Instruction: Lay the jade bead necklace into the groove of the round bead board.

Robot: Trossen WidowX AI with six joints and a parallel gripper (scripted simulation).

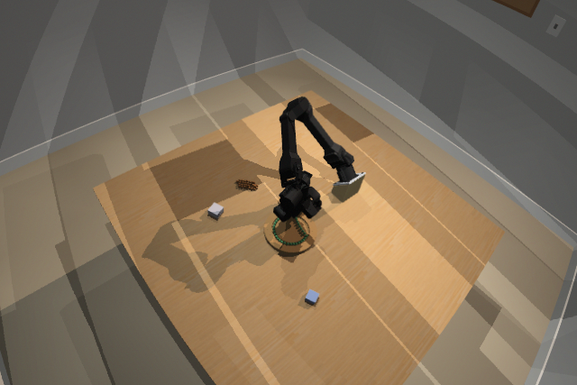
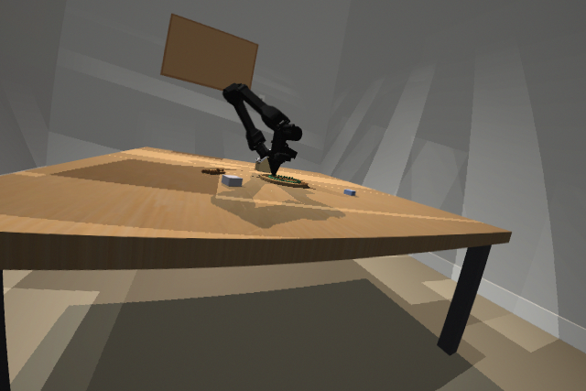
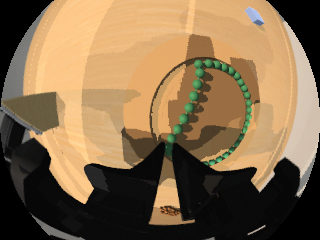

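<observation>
The round wooden bead board lies 4 cm ahead of my gripper tip, 4 cm to the left of it and 1 cm below it. Round my gripper tip: blue block 14 cm ahead, 30 cm to the left, 1 cm below; then pale grey block 25 cm ahead, 18 cm to the right.
</observation>
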